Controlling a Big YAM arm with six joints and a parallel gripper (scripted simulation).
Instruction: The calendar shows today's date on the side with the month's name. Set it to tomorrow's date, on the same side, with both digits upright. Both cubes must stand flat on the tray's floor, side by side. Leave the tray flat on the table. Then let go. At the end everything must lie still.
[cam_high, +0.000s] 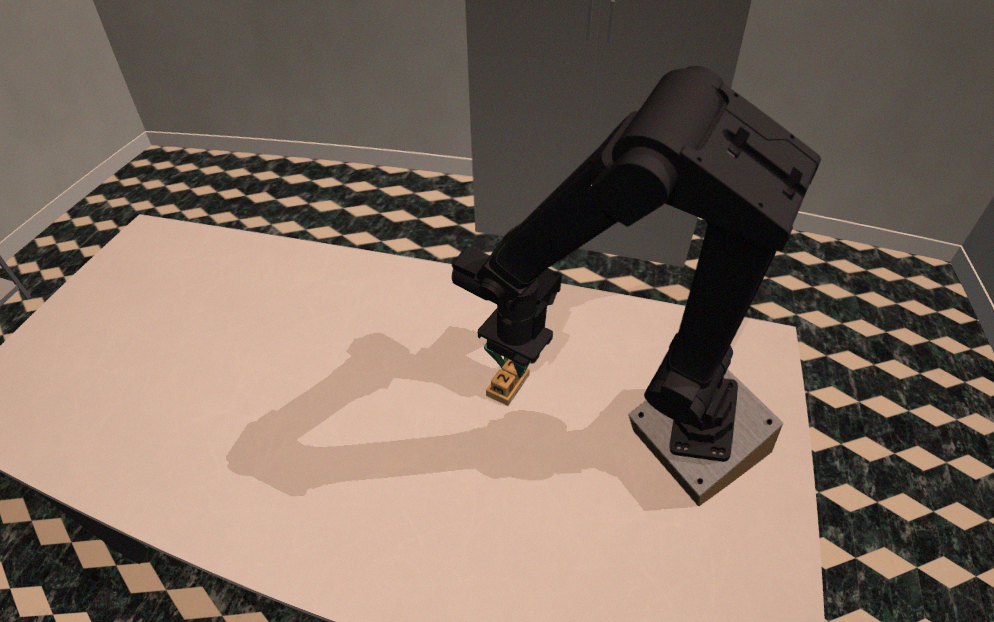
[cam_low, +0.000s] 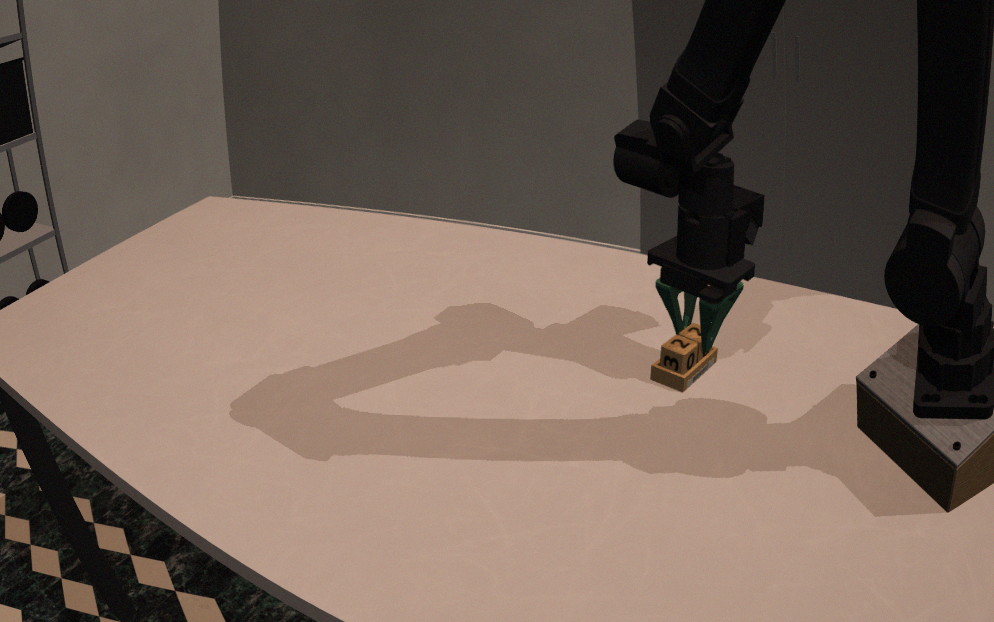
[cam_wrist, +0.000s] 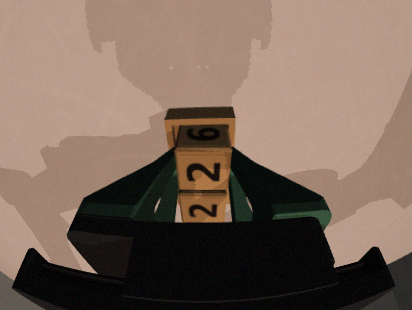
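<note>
Now: the tray 20 mm to the left of my hand and 20 mm below it.
</note>
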